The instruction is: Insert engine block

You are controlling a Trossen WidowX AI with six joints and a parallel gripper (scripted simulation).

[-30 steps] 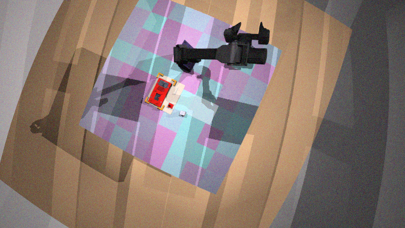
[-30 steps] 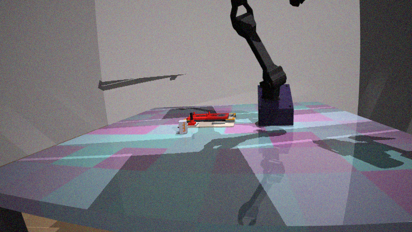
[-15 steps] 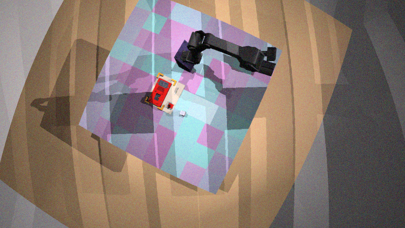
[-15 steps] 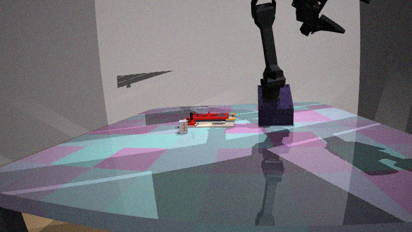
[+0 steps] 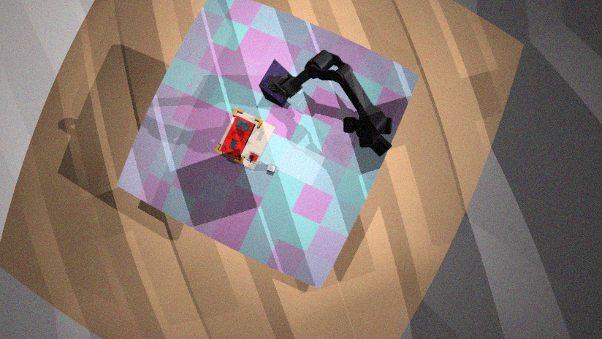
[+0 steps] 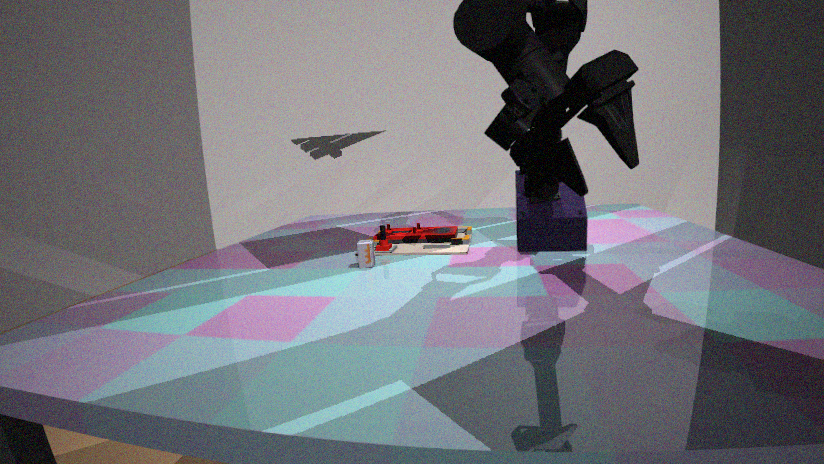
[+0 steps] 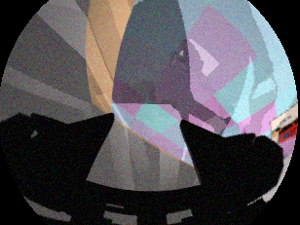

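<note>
Now: gripper tip 350 mm to the left of the grey engine block, 330 mm short of it and 150 mm above it.
</note>
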